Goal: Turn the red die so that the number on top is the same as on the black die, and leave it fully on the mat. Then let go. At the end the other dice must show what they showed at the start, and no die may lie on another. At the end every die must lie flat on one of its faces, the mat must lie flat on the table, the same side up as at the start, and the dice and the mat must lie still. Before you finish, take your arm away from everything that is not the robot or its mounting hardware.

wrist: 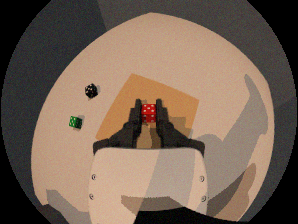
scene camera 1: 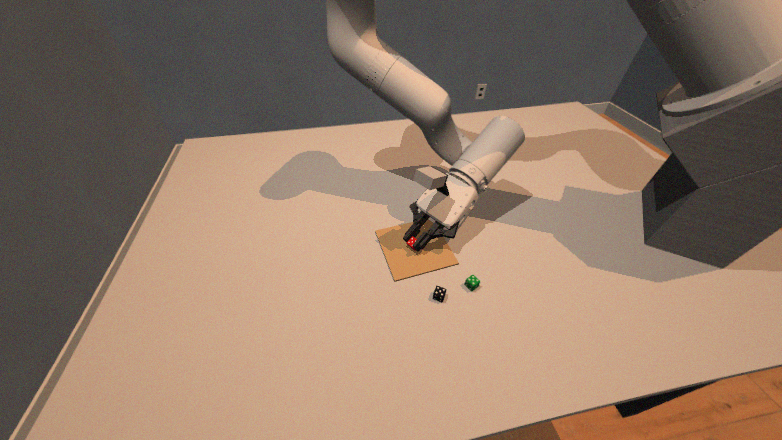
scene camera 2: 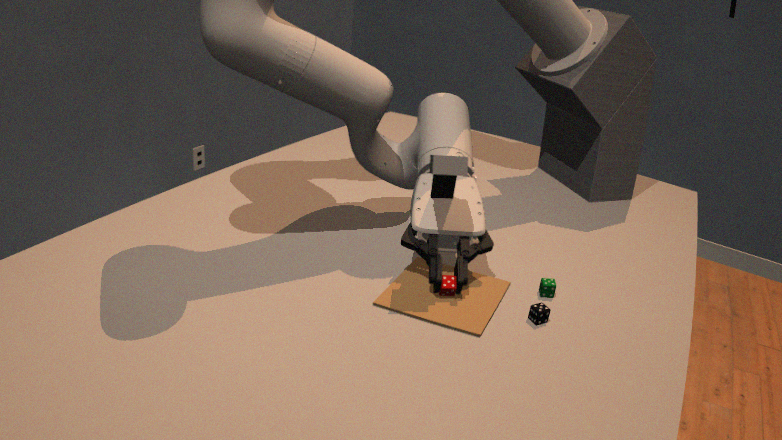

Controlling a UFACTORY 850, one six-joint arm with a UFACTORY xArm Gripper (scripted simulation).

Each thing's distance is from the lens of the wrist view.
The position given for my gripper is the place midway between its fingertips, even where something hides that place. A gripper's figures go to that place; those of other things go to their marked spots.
my gripper (wrist: 148,106): 14 cm
mat (wrist: 182,108): 17 cm
